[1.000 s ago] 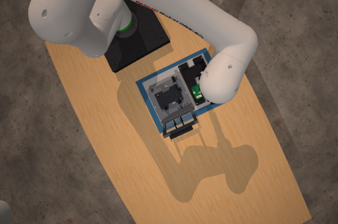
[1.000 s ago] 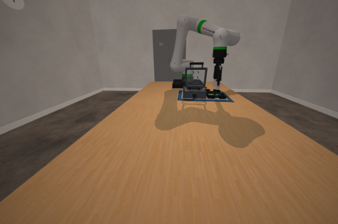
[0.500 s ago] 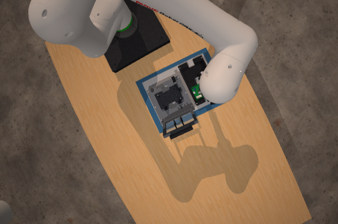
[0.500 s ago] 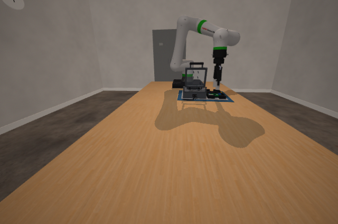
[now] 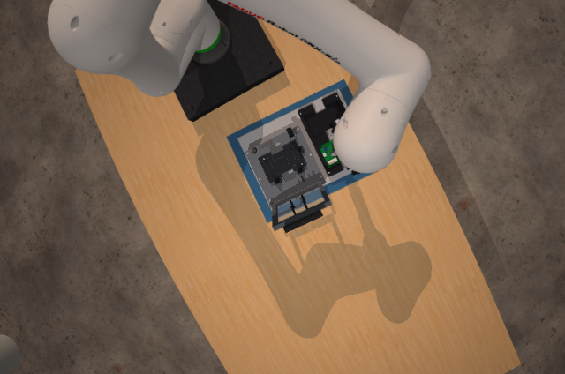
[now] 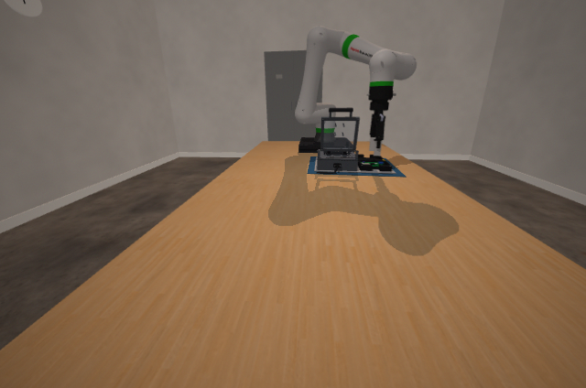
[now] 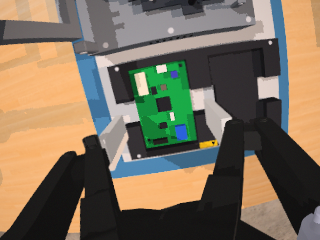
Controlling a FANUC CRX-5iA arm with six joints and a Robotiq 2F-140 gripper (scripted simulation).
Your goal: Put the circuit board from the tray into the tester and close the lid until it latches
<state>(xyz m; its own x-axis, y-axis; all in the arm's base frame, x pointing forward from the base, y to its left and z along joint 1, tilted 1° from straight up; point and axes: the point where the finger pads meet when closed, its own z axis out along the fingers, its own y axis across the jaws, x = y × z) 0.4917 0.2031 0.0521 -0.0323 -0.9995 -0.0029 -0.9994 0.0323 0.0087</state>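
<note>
The green circuit board lies 8 cm below my hand. Round my hand: clear lid: 8 cm ahead, 17 cm to the right, 9 cm above; then black latch hook: 11 cm behind, 11 cm to the right, 1 cm below; then tester: 1 cm behind, 13 cm to the right, 2 cm above.
</note>
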